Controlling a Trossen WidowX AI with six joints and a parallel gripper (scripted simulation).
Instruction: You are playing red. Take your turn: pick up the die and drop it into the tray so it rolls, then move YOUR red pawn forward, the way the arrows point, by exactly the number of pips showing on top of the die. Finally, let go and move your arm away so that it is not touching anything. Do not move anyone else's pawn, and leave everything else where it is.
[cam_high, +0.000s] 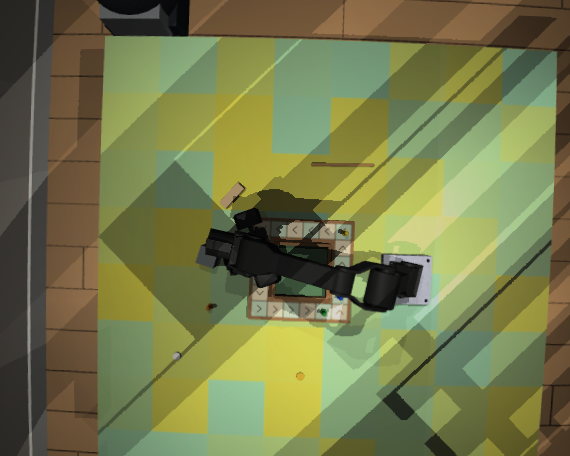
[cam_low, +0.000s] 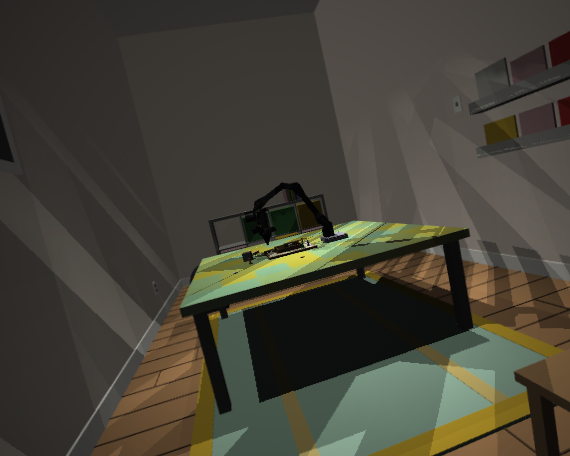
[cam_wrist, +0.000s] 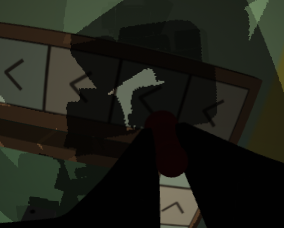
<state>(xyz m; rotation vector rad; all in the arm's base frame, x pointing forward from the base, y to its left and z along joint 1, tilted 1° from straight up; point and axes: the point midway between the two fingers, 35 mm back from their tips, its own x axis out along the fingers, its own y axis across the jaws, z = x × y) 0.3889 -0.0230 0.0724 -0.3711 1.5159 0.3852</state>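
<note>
Right now the die is 13 cm behind my gripper tip, 5 cm to the left of it and 4 cm below it. The rest, counted from my gripper tip: red pawn (1 cm above); tray (12 cm behind, 6 cm to the left, 6 cm below); wooden block (12 cm to the right, 10 cm ahead, 6 cm below).
</note>
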